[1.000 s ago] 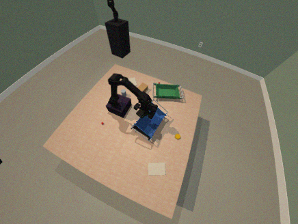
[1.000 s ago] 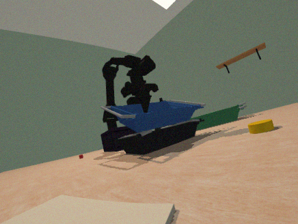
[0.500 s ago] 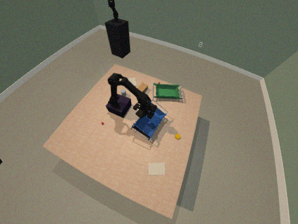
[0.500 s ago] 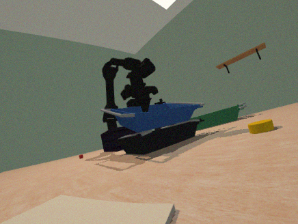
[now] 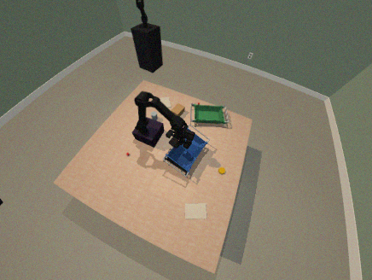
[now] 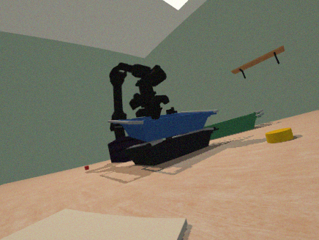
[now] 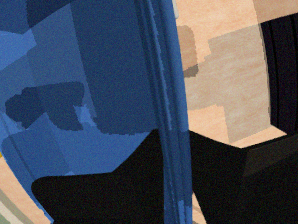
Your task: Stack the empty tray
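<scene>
Right now the blue tray is 8 cm ahead of my gripper tip, 1 cm to the right of it and 1 cm above it. The rest, counted from my gripper tip: yellow disc (39 cm ahead, 11 cm below, 2 cm to the left); tan box (34 cm to the left, 21 cm behind, 9 cm below).
</scene>
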